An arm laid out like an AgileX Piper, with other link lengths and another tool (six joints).
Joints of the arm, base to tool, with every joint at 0 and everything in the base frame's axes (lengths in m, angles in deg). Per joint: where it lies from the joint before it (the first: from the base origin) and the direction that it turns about. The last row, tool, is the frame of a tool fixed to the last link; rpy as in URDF.
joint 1: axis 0 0 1 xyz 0 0 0.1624
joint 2: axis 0 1 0 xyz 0 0 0
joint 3: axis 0 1 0 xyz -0.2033 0 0.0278
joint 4: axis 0.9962 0 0.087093 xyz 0.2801 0 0.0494
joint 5: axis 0 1 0 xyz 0 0 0
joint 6: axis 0.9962 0 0.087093 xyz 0.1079 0 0.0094
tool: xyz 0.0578 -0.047 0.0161 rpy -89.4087 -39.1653 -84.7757
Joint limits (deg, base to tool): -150..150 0..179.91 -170..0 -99.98..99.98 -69.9..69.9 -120..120
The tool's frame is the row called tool.
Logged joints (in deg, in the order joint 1, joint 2, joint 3, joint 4, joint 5, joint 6), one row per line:
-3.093, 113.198, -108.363, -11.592, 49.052, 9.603
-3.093, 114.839, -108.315, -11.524, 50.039, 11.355
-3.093, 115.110, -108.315, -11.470, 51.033, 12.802
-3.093, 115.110, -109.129, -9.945, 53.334, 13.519
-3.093, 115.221, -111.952, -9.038, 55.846, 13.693
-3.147, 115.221, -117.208, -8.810, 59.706, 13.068
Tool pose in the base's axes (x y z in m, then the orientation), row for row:
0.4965, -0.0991, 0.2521, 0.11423, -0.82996, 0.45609, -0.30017
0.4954, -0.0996, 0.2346, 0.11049, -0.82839, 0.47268, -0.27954
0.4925, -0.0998, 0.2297, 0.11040, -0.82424, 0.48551, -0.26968
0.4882, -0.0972, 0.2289, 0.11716, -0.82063, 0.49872, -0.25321
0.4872, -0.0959, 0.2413, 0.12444, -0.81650, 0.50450, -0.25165
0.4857, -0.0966, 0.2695, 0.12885, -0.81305, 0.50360, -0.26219
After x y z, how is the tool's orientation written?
As a quaternion, w x y z.
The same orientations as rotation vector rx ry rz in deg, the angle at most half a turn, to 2 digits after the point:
-139.42, 76.61, -50.42
-139.45, 79.57, -47.06
-138.76, 81.74, -45.40
-137.62, 83.63, -42.46
-136.36, 84.25, -42.03
-135.44, 83.89, -43.68

